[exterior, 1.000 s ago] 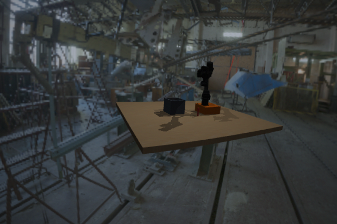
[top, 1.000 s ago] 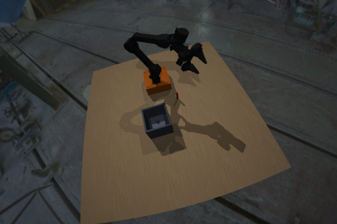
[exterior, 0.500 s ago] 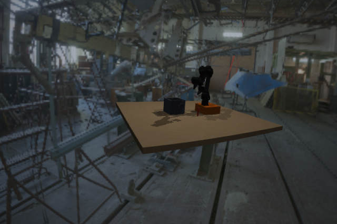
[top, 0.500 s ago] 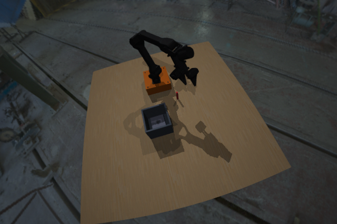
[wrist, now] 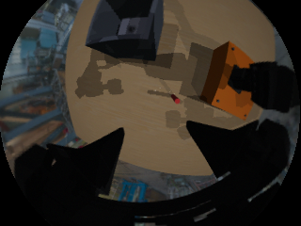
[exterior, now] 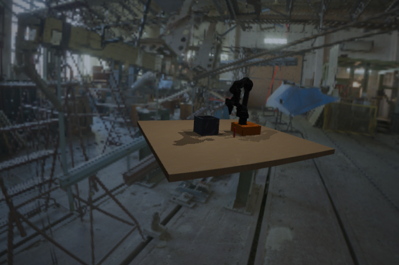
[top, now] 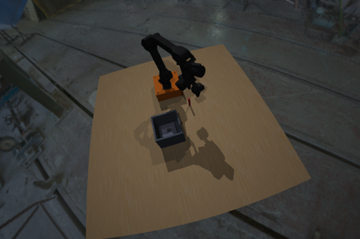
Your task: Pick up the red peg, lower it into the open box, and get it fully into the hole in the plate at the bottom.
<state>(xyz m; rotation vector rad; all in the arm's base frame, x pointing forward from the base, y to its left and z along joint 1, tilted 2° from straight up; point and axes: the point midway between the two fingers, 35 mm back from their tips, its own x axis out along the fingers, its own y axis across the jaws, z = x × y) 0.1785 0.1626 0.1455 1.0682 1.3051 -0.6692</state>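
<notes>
The red peg lies 4 cm behind my gripper tip, 3 cm to the right of it and 14 cm below it. Also, from my gripper tip: grey plate: 16 cm ahead, 19 cm to the right, 14 cm below.
</notes>
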